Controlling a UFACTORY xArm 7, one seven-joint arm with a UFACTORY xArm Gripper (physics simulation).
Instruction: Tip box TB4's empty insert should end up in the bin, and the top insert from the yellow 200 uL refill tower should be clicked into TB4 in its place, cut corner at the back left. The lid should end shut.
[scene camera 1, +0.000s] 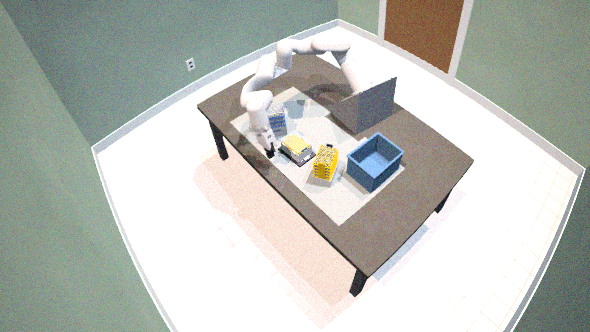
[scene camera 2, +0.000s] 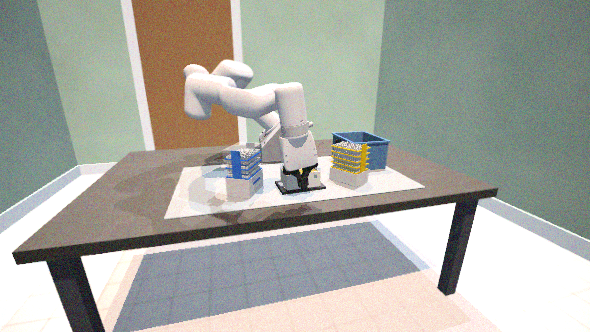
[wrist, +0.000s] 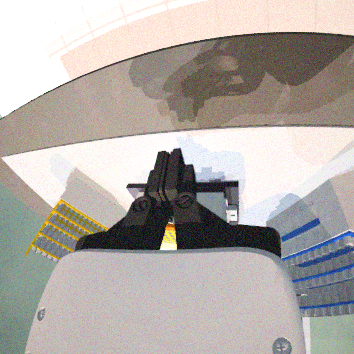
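Tip box TB4 (scene camera 1: 303, 153) (scene camera 2: 289, 178) (wrist: 213, 204) is a grey-white box with a yellow top, standing on a black base (scene camera 1: 306, 162) (scene camera 2: 316, 189) (wrist: 136, 186) at the middle of the mat. Whether its lid is shut is too small to tell. My gripper (scene camera 1: 270, 152) (scene camera 2: 303, 187) (wrist: 174, 163) is shut and empty, its fingers pressed together low at the box's side facing scene camera 2, hiding part of the box. The yellow refill tower (scene camera 1: 325, 164) (scene camera 2: 348, 159) (wrist: 70, 227) holds several stacked layers. The blue bin (scene camera 1: 360, 172) (scene camera 2: 380, 154) stands beyond it.
A blue-layered tower (scene camera 1: 277, 120) (scene camera 2: 244, 165) (wrist: 320, 272) stands on the other side of the box from the yellow tower. An upright grey panel (scene camera 1: 378, 107) stands behind the mat (scene camera 1: 341, 210) (scene camera 2: 180, 207). The table's long edge runs close to the gripper's side of the mat.
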